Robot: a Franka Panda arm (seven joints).
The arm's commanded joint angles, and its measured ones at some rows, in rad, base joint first. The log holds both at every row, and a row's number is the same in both.
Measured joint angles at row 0:
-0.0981, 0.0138, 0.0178, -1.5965, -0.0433, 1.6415, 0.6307
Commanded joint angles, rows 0 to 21:
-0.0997, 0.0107, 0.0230, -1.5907, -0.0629, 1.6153, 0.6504
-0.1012, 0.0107, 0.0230, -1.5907, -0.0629, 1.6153, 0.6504
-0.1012, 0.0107, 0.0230, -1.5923, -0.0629, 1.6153, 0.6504
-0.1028, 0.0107, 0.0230, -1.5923, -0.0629, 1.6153, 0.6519
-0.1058, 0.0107, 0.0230, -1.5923, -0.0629, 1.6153, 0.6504
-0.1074, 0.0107, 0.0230, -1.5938, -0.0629, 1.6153, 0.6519
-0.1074, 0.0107, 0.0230, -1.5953, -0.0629, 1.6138, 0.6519
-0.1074, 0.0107, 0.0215, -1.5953, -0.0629, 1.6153, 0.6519
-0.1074, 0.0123, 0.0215, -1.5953, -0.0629, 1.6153, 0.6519
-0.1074, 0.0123, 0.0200, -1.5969, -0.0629, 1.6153, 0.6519
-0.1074, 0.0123, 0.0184, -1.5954, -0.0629, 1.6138, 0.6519
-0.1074, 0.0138, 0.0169, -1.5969, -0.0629, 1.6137, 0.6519
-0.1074, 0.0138, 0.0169, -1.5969, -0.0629, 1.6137, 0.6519
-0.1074, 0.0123, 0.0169, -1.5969, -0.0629, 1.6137, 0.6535
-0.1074, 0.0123, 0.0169, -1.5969, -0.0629, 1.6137, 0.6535
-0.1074, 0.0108, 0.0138, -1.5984, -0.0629, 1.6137, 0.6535
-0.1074, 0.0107, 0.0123, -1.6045, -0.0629, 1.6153, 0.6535
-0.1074, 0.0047, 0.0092, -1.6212, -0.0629, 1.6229, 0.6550
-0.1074, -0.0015, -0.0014, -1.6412, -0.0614, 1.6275, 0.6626
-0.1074, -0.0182, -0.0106, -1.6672, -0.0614, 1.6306, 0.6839
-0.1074, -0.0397, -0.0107, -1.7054, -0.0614, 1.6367, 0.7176
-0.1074, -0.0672, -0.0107, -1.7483, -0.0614, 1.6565, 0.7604
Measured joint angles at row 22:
-0.1091, 0.0108, -0.0054, -1.6361, -0.0433, 1.6410, 0.6674
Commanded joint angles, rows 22 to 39:
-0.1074, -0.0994, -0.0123, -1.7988, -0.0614, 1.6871, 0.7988
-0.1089, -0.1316, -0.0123, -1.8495, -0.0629, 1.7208, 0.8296
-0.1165, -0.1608, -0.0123, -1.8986, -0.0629, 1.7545, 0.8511
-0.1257, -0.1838, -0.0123, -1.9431, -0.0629, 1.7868, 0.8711
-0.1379, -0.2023, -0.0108, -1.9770, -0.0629, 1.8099, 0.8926
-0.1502, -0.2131, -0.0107, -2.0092, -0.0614, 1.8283, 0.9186
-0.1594, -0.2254, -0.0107, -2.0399, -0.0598, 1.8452, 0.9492
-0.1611, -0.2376, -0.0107, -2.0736, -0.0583, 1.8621, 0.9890
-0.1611, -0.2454, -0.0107, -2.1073, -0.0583, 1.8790, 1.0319
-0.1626, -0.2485, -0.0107, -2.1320, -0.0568, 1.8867, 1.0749
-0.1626, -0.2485, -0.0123, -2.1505, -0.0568, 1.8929, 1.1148
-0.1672, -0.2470, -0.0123, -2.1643, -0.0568, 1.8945, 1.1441
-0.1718, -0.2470, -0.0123, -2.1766, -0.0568, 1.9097, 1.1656
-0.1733, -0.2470, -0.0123, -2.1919, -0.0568, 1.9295, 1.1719
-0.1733, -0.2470, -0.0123, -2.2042, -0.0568, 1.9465, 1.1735
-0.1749, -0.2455, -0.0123, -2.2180, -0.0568, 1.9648, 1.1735
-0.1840, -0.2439, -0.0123, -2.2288, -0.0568, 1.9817, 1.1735
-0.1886, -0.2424, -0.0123, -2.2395, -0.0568, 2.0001, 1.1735
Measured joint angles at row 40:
-0.1683, -0.2210, -0.0181, -2.1884, -0.0438, 1.9419, 1.1537
